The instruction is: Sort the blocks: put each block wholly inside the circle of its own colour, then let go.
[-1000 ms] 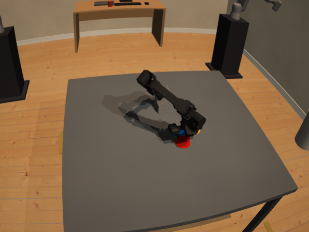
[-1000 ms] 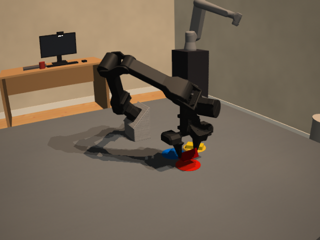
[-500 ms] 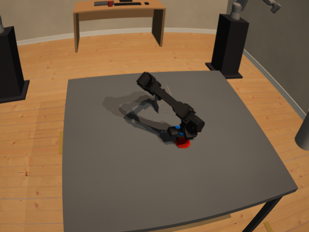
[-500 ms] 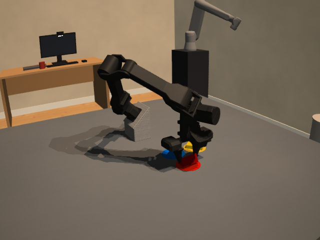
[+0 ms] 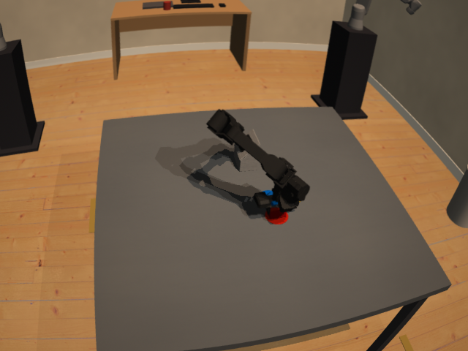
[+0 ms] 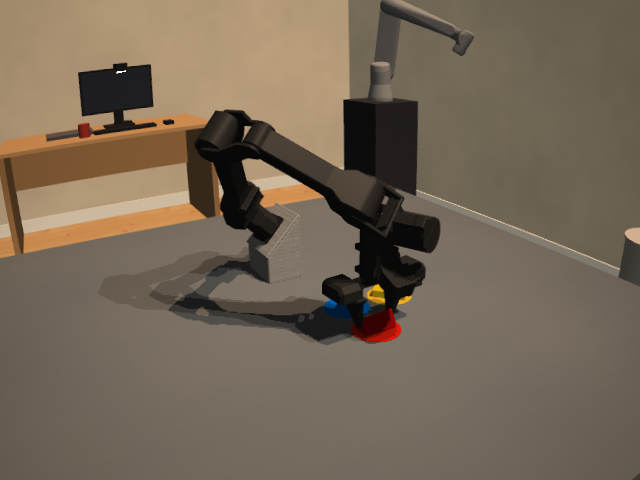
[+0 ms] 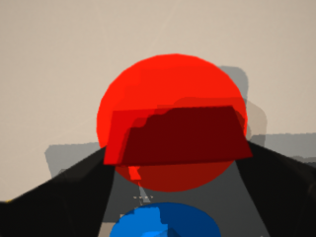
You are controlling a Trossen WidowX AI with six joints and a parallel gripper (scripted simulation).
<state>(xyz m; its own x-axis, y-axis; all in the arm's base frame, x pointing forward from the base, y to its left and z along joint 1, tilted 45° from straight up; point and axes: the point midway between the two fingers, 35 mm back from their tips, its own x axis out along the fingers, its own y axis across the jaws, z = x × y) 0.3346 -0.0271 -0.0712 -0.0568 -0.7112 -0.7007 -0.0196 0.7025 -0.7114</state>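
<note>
Right now my hand is 30 mm above the red block. The rest, counted from my hand: red circle 50 mm below; blue block 100 mm behind, 40 mm below; blue circle 100 mm behind, 10 mm to the left, 50 mm below.
</note>
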